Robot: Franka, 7 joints.
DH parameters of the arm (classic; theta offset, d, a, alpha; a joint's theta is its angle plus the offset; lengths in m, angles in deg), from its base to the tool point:
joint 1: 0 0.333 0 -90
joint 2: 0 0 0 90
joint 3: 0 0.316 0.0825 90
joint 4: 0 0 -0.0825 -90
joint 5: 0 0.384 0 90
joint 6: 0 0 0.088 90
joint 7: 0 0.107 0 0
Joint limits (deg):
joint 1: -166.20..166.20
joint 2: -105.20..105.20
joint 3: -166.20..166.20
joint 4: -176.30..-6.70
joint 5: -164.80..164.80
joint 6: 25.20..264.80
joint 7: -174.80..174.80
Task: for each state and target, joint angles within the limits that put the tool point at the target. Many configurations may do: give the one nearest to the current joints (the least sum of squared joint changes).
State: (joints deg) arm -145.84 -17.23 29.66 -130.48 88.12 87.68 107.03
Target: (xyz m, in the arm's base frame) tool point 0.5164 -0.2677 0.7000
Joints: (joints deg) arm -130.84 -37.54 68.55 -94.56 97.73 94.76 107.03
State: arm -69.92 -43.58 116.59 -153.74 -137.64 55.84 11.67
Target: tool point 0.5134 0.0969 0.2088
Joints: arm -103.10 -62.45 121.88 -136.72 -143.97 71.18 11.67
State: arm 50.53 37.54 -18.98 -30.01 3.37 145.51 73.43
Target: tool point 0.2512 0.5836 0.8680
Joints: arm 70.68 20.54 -6.49 -44.32 4.15 127.63 73.43
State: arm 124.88 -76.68 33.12 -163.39 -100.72 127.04 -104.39
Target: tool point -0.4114 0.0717 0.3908
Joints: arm 115.39 -37.19 57.93 -151.05 -101.60 135.74 -104.39
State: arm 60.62 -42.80 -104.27 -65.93 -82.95 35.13 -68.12
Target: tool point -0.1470 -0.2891 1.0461
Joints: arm 41.81 -8.66 -114.19 -27.76 -102.73 71.06 -68.12
